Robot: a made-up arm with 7 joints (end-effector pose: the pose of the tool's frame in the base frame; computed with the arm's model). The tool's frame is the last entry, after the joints. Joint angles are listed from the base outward.
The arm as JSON. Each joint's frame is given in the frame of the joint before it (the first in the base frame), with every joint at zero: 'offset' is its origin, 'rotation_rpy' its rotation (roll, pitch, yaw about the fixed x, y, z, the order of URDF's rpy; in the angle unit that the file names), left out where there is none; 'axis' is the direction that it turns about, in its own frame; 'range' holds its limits. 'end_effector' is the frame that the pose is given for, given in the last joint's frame.
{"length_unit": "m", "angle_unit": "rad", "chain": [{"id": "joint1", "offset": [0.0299, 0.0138, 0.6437], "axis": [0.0, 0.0, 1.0], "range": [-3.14, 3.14]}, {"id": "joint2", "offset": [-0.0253, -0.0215, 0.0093], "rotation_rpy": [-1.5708, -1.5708, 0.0], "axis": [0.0, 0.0, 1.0], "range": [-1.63, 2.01]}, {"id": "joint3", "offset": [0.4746, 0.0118, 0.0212], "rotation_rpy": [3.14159, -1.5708, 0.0], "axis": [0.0, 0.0, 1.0], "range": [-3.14, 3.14]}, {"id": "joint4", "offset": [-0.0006, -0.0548, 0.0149], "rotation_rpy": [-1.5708, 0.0, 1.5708], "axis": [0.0, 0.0, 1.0], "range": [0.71, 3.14]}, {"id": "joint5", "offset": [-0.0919, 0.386, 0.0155], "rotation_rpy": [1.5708, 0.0, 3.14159], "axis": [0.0, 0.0, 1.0], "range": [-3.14, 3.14]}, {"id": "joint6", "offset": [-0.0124, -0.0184, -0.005], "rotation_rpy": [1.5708, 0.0, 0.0], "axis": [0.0, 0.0, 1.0], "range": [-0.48, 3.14]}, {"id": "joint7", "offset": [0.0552, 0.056, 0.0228], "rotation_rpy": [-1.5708, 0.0, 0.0], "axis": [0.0, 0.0, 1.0], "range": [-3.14, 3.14]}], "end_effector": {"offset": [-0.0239, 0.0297, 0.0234], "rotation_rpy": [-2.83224, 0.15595, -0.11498]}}
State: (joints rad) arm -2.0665 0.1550 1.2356 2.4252 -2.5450 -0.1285 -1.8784
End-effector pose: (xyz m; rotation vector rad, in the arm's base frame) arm 0.2169 -0.3342 1.4552 -1.2353 2.6275 0.9748
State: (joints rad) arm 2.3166 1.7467 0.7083 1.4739 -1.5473 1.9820 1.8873
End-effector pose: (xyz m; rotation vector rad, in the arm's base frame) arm -0.3615 0.1473 0.1612 -0.4436 -1.1444 2.2285
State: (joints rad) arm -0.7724 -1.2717 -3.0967 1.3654 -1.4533 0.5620 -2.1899
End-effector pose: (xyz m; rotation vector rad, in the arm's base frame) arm -0.4317 0.4110 0.2668 0.7044 -0.4932 -0.1273
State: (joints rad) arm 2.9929 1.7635 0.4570 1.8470 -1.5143 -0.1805 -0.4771
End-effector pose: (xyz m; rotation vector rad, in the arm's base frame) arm -0.5806 -0.1310 0.1133 -0.4780 -0.4890 -1.1115
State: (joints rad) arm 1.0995 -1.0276 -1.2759 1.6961 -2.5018 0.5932 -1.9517
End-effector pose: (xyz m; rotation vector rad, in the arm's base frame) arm 0.2841 -0.6479 1.0895 -1.3588 1.3540 1.4241
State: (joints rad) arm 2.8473 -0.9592 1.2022 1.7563 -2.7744 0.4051 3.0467
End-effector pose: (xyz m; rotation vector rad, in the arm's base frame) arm 0.2573 -0.5364 1.2296 -1.9733 -0.6666 -0.0369
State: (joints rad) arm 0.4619 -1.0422 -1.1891 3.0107 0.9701 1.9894 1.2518
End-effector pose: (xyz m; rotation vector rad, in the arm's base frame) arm -0.6210 -0.2922 1.1782 1.8495 -1.7285 -0.5909
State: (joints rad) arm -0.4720 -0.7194 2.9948 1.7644 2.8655 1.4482 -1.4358
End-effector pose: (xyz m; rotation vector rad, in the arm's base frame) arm -0.7103 0.4785 0.9106 2.5359 1.4086 0.5033
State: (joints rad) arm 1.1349 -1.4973 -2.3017 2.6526 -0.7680 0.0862 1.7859
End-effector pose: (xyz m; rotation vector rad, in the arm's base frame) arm -0.1928 -0.9336 0.6134 0.1225 1.9703 2.0489
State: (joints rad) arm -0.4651 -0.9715 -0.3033 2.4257 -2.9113 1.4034 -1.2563
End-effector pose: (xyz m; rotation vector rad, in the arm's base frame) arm -0.6320 0.2204 1.3766 -0.8123 1.0351 -1.6317
